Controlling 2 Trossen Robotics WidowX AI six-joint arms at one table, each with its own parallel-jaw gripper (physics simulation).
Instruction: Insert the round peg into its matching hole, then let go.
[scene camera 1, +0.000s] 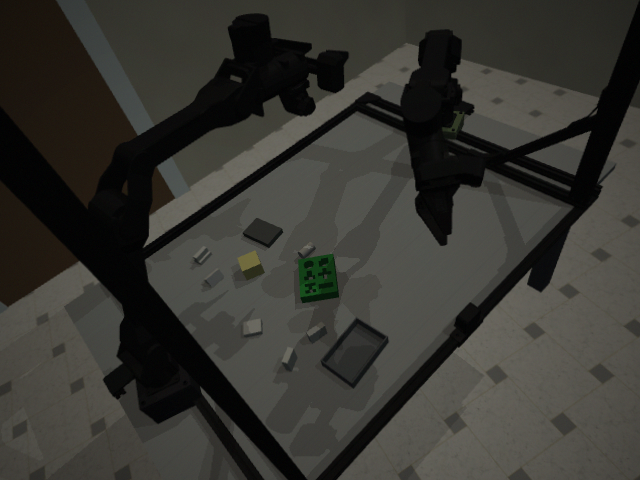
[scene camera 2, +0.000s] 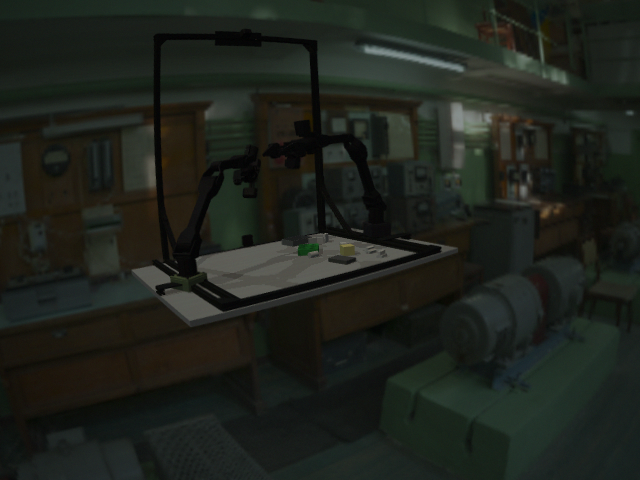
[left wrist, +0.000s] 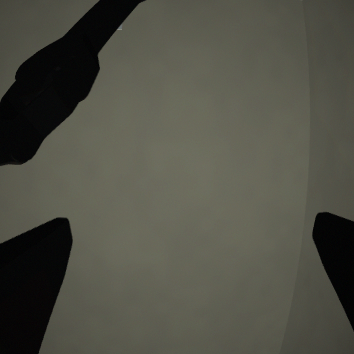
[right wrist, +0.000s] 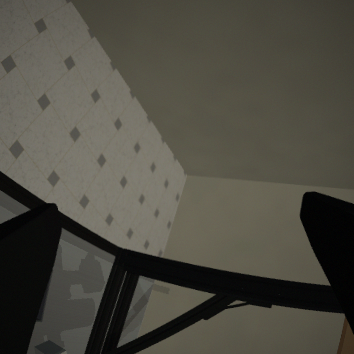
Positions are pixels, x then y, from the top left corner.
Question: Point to a green hole board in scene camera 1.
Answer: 323, 289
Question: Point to my right gripper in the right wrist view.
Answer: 182, 211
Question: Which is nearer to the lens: the dark tray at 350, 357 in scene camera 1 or the dark flat block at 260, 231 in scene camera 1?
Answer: The dark tray.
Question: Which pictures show my left gripper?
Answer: Scene camera 1, scene camera 2 and the left wrist view only.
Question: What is my right gripper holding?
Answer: Nothing.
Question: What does my left gripper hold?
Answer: Nothing.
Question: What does the dark flat block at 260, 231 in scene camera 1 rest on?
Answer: The table.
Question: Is my left gripper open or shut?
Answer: Open.
